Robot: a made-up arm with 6 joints.
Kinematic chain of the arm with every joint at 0, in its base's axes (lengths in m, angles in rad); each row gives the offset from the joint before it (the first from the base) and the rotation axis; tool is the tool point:
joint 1: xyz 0 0 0.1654 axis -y
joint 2: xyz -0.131 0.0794 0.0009 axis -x
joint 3: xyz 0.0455 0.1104 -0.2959 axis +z
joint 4: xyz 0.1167 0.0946 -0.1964 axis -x
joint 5: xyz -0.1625 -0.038 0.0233 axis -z
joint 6: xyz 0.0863 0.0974 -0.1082 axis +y
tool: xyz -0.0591 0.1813 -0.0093
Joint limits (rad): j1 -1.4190..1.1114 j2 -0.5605..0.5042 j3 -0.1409..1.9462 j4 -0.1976..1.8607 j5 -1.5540..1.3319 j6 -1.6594..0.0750
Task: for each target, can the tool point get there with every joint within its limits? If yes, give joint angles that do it. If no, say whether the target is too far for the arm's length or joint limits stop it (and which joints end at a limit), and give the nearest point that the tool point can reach.
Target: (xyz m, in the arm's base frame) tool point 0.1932 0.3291 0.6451
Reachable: no: joint limits stop it (at a limit: joint 1, joint 2, joint 4, joint 5, joint 6) | nearest point 0.2855 0.4192 0.2020 | short by 0.461 m
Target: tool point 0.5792 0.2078 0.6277
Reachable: no: joint limits stop it (at a limit: joint 1, joint 4, joint 6) | nearest point 0.4071 0.2316 0.1481 | short by 0.510 m
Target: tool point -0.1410 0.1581 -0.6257
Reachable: yes | joints 0.2247 0.1199 1.4400 0.5169 0.0692 -0.8191
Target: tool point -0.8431 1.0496 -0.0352
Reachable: no: too far | nearest point -0.5478 0.7101 0.0351 | short by 0.455 m
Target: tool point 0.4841 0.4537 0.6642
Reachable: no: joint limits stop it (at a limit: joint 1, joint 2, joint 6) | nearest point 0.3269 0.4246 0.1891 | short by 0.501 m
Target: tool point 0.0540 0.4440 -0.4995
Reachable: yes | joints 0.0744 -0.0919 0.3803 0.6416 0.5903 -0.8522
